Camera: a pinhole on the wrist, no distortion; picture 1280 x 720 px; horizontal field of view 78.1 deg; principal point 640.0 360.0 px. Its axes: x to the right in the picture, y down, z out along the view. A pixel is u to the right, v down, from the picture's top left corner.
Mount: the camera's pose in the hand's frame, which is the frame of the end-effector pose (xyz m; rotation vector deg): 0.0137 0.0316 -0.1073 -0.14 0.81 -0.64
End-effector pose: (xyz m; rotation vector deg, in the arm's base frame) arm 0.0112 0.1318 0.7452 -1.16 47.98 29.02
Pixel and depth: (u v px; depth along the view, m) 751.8 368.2 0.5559
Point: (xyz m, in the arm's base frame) 0.3662 0.3027 0.9828
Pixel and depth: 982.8 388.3 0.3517
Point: 0.2588 0.2939 0.7941
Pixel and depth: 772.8 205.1 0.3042
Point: 0.2001 0.1778 0.8240
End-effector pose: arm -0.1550 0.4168 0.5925 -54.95 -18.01 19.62
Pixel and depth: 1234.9 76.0 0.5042
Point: 0.0672 0.7923 0.9744
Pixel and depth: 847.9 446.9 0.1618
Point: -0.1310 0.5072 0.5866
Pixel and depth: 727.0 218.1 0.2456
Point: -0.1700 0.5305 0.6817
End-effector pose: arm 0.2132 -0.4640 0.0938 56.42 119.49 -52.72
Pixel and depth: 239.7 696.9 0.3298
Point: 0.4887 -0.6154 0.0309
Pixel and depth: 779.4 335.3 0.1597
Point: 0.2257 -0.4767 0.0228
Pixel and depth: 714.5 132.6 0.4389
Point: 0.1881 -0.7515 -0.1036
